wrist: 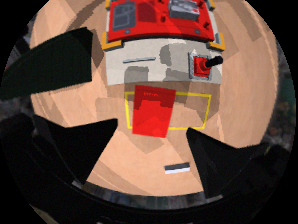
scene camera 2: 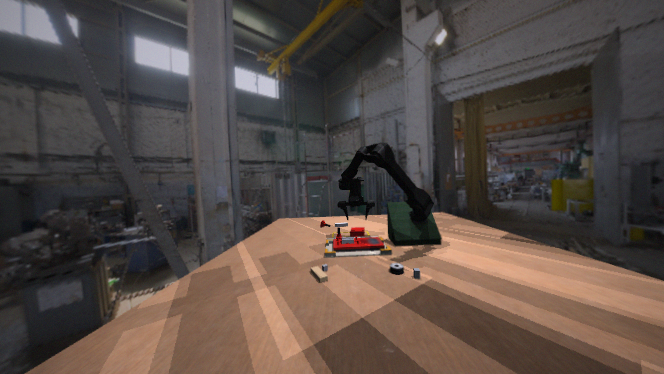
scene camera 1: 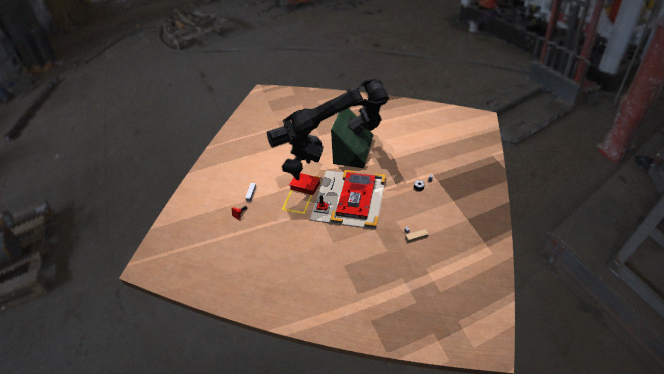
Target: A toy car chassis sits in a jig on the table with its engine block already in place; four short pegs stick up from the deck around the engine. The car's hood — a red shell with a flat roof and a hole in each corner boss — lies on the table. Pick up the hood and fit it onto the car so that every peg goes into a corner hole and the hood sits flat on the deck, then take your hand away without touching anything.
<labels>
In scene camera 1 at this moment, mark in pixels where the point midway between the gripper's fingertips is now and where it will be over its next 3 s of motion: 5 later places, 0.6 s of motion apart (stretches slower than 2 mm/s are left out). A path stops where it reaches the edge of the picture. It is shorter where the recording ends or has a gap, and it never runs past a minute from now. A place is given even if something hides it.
My gripper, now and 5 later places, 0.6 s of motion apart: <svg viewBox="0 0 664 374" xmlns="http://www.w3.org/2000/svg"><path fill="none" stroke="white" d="M303 171L303 174L303 177L304 180L304 182L304 183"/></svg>
</labels>
